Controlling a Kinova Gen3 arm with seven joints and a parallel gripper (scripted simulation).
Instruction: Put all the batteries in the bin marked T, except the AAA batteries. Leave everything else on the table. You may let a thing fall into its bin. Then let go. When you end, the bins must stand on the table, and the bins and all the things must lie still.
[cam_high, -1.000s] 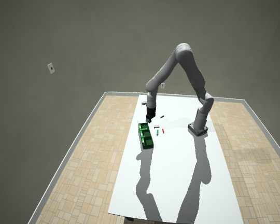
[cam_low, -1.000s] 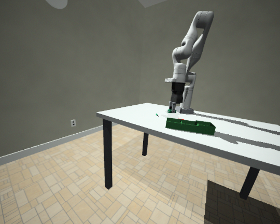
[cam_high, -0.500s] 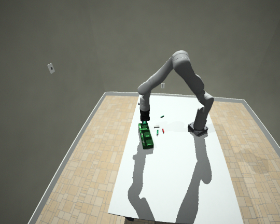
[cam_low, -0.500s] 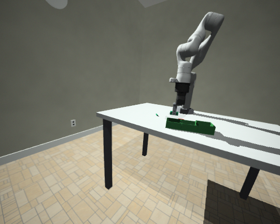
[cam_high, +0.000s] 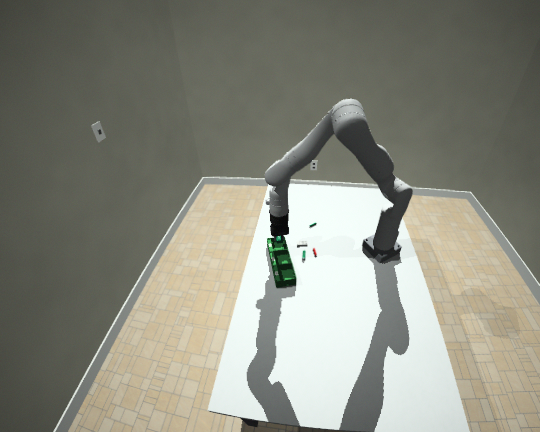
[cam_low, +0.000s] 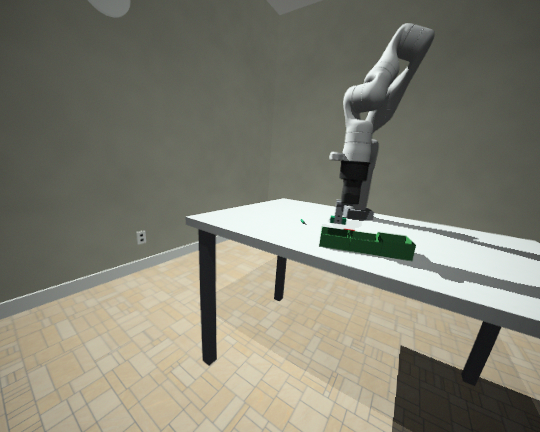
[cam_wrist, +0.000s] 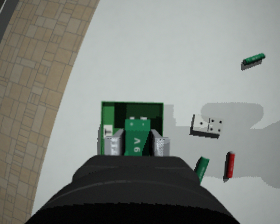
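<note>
The red battery is 16 cm behind my hand, 8 cm below it and 3 cm to the left of it. The rest, counted from my hand: green block-shaped battery (1 cm to the right, 1 cm below); then green bin tray (8 cm to the left, 6 cm below); then white domino (11 cm behind, 8 cm below, 3 cm to the right).
</note>
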